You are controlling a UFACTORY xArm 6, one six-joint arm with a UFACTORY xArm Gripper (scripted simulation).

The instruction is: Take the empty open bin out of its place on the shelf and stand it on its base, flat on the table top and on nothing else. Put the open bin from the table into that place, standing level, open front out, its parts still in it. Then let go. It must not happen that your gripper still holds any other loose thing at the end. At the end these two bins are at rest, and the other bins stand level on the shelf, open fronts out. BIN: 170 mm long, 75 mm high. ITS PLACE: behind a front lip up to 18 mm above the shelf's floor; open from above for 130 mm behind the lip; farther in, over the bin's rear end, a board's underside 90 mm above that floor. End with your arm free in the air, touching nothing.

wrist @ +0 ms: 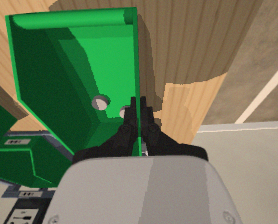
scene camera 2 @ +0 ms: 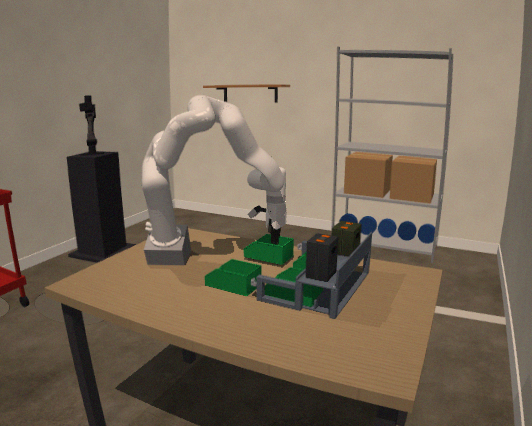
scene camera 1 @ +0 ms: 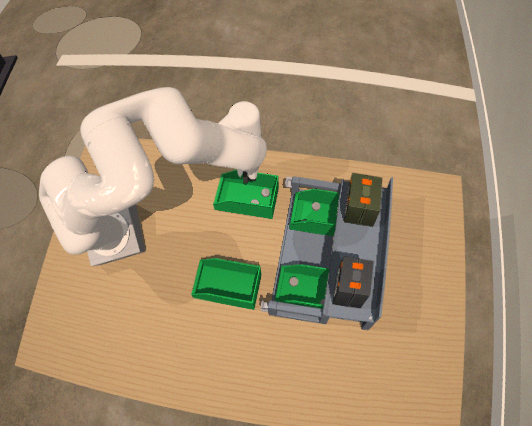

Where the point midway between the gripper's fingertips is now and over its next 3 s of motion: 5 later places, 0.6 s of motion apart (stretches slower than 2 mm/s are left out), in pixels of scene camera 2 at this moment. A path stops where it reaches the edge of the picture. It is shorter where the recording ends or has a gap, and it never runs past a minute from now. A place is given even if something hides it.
My gripper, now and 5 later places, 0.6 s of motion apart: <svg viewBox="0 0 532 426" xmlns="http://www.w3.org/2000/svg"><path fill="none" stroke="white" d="M275 243L273 241L258 250L257 251L265 253L266 252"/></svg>
